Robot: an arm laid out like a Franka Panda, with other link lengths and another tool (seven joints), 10 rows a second.
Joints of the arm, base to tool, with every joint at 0 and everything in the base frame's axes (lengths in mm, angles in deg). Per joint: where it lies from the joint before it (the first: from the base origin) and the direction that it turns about. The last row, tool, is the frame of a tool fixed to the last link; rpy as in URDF.
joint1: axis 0 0 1 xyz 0.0 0.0 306.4
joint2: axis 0 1 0 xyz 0.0 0.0 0.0
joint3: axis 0 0 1 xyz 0.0 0.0 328.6
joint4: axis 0 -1 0 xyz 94.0 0.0 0.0
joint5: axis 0 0 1 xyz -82.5 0.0 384.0
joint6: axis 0 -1 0 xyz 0.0 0.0 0.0
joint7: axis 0 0 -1 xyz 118.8 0.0 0.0
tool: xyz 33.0 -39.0 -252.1 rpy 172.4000 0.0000 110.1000
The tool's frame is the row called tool.
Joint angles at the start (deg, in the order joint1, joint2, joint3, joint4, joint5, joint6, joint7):
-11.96 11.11 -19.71 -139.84 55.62 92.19 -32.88
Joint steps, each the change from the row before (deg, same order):
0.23 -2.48 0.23 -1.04 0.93 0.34 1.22
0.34 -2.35 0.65 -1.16 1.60 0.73 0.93
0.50 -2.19 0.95 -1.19 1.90 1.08 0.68
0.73 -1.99 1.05 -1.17 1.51 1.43 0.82
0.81 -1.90 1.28 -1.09 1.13 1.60 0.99
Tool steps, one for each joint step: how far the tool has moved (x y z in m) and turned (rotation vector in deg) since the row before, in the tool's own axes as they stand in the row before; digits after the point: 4 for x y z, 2 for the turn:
0.0158 0.0009 0.0001 -1.11 0.49 -0.26
0.0163 0.0020 0.0042 -1.26 0.67 -0.46
0.0158 0.0022 0.0074 -1.18 0.61 -0.66
0.0126 0.0003 0.0088 -0.71 0.04 -0.52
0.0112 -0.0014 0.0100 -0.25 -0.40 -0.50

